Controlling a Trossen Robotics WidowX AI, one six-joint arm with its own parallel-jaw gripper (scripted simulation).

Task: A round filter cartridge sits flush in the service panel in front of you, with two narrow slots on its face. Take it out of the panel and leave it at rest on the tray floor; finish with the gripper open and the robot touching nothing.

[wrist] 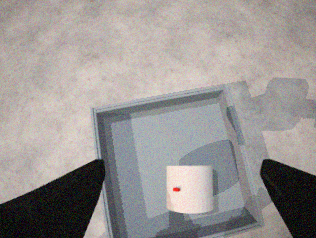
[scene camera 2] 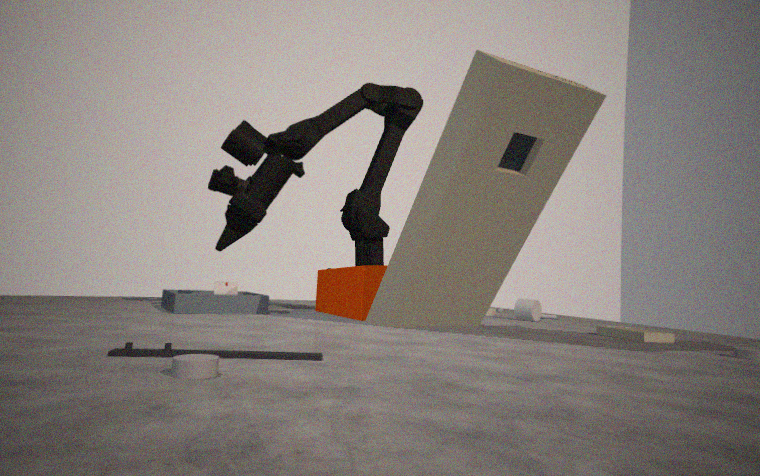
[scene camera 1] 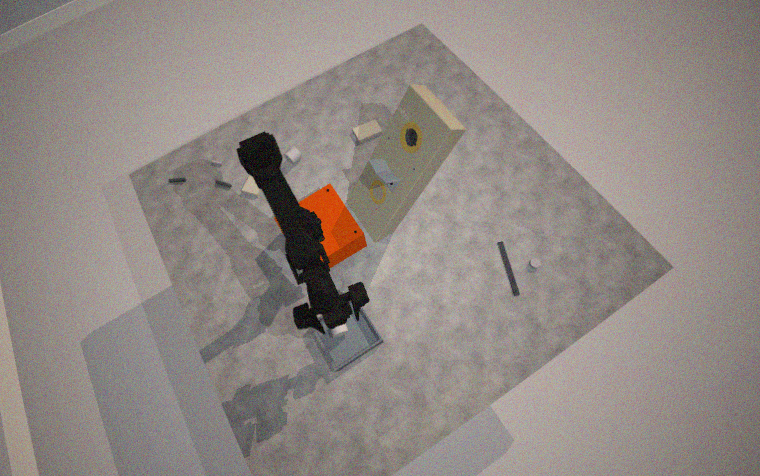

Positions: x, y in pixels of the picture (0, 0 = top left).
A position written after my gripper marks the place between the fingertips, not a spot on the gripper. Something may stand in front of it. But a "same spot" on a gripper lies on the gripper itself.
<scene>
my gripper: wrist; scene camera 2 217, 249; scene camera 1
same spot on my gripper: (wrist: 72, 198) = (scene camera 1: 354, 312)
</scene>
